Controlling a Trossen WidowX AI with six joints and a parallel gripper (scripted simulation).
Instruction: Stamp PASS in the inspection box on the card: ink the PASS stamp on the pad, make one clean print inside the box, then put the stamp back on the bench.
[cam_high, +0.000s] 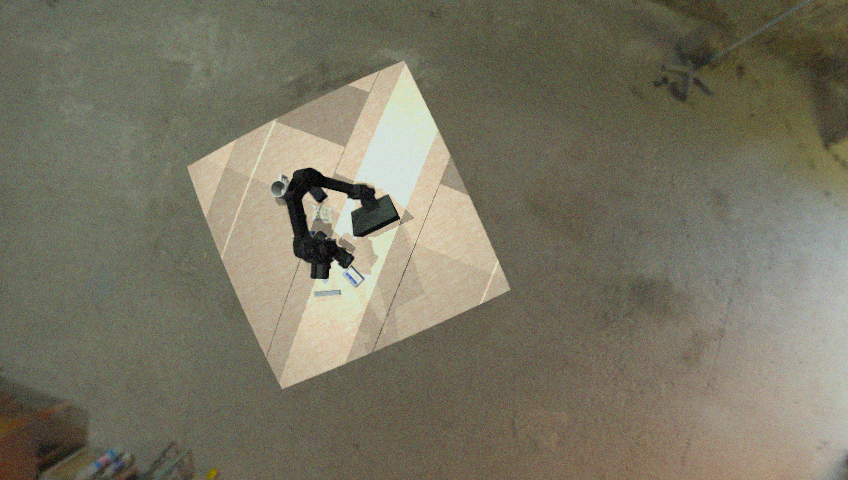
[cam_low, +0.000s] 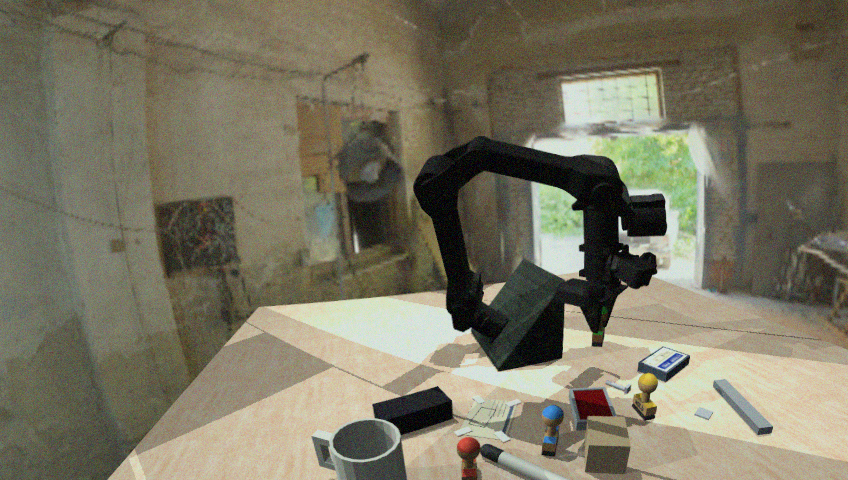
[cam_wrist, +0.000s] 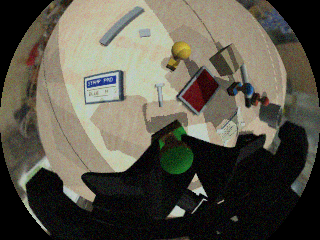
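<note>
Right now the red ink pad is 9 cm below my gripper tip, 8 cm ahead of it and 6 cm to the right of it. Also, from my gripper tip: green-knobbed stamp (right at my gripper tip); yellow-knobbed stamp (12 cm ahead, 8 cm below, 1 cm to the left); blue-knobbed stamp (15 cm to the right, 13 cm ahead, 8 cm below).
</note>
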